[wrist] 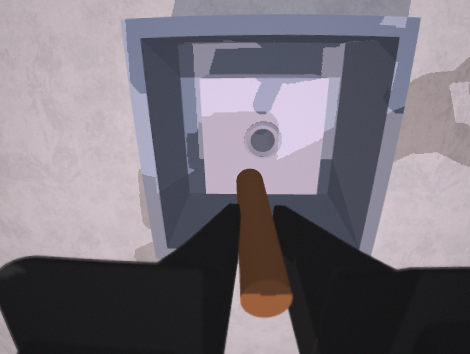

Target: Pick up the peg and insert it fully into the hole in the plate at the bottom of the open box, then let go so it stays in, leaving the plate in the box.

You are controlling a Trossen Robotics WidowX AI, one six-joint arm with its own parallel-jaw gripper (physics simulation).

Note:
The picture shows: my gripper, a brown round peg and a blue-grey box.

